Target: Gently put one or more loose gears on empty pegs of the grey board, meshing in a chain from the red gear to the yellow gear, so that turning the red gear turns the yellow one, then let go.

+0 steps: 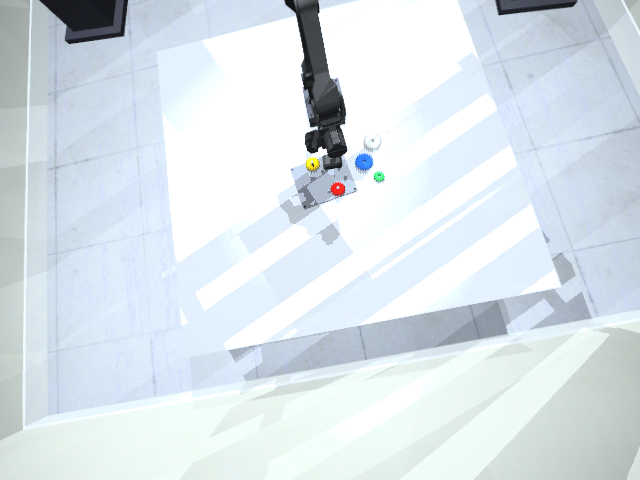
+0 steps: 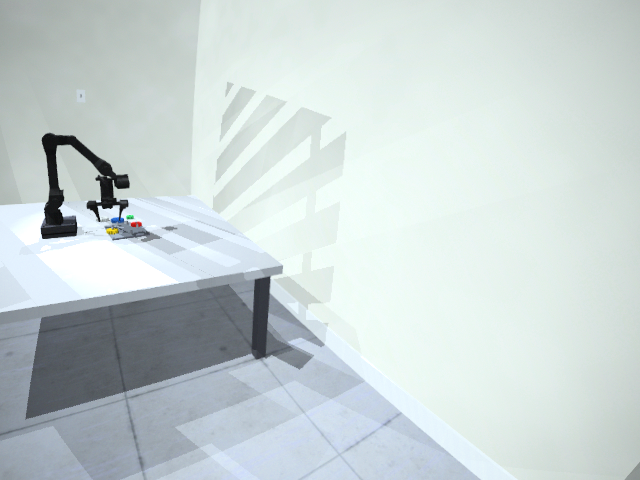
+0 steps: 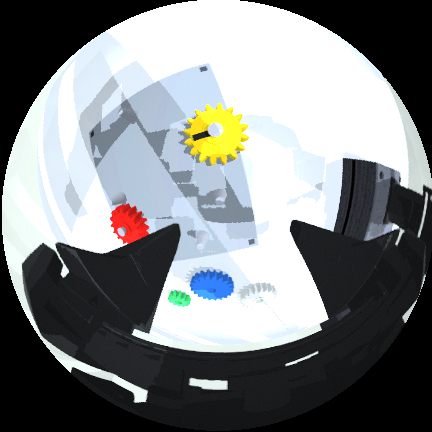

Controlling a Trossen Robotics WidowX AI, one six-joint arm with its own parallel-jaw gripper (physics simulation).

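Seen in the pictures: gripper, fingertip midpoint: [image 2: 109, 221] [image 3: 236, 227]; arm's base, origin of the base link: [image 2: 54, 223] [image 3: 392, 201].
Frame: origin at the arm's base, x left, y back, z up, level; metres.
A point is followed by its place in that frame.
Note:
The grey board [image 1: 323, 192] @(x 0.003, y -0.367, z -0.048 m) [image 3: 150, 175] @(x 0.002, y -0.320, z -0.048 m) lies on the table. The red gear [image 1: 338, 191] @(x 0.059, y -0.373, z -0.033 m) [image 2: 135, 224] @(x 0.032, y -0.357, z -0.033 m) [image 3: 132, 217] @(x 0.043, y -0.342, z -0.033 m) and yellow gear [image 1: 310, 166] @(x -0.039, y -0.267, z -0.033 m) [image 2: 112, 231] @(x -0.049, y -0.256, z -0.037 m) [image 3: 227, 142] @(x -0.023, y -0.244, z -0.033 m) sit on its pegs, apart. Several pegs are empty, including a peg [image 3: 218, 195] @(x 0.020, y -0.251, z -0.030 m) and another peg [image 3: 201, 237] @(x 0.064, y -0.268, z -0.035 m) near the loose gears. The blue gear [image 1: 361, 165] @(x 0.149, y -0.277, z -0.039 m) [image 2: 117, 220] @(x 0.133, y -0.263, z -0.039 m) [image 3: 212, 282] @(x 0.142, y -0.258, z -0.039 m), white gear [image 1: 373, 146] @(x 0.200, y -0.204, z -0.043 m) [image 3: 264, 289] @(x 0.170, y -0.177, z -0.043 m) and green gear [image 1: 376, 177] @(x 0.200, y -0.328, z -0.039 m) [image 2: 129, 217] @(x 0.193, y -0.320, z -0.043 m) [image 3: 179, 298] @(x 0.198, y -0.317, z -0.040 m) lie loose beside the board. My gripper [image 2: 110, 220] @(x 0.040, y -0.237, z -0.013 m) [image 3: 236, 227] @(x 0.040, y -0.237, z -0.013 m) is open and empty, above the board's arm-side edge.
The arm's base [image 2: 58, 227] @(x -0.044, y -0.026, z -0.008 m) [image 3: 367, 200] @(x 0.009, y -0.088, z -0.009 m) stands on the table [image 1: 232, 129] @(x -0.353, y -0.067, z -0.056 m) [image 2: 227, 273] @(x -0.544, y -0.696, z -0.056 m), behind the board. A wall [image 2: 439, 206] rises beyond one table edge.

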